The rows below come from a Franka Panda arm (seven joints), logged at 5 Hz.
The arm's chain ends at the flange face. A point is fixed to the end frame.
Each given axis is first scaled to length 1.
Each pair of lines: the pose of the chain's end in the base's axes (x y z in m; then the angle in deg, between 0 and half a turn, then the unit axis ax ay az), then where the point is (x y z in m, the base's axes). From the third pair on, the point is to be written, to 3 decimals.
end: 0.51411 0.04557 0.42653 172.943 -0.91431 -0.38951 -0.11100
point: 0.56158 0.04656 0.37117
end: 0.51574 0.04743 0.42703 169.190 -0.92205 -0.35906 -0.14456
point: 0.56497 0.05060 0.37332
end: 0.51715 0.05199 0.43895 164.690 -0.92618 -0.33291 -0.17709
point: 0.568 0.058 0.387
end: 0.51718 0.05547 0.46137 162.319 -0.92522 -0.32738 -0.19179
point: 0.569 0.064 0.410
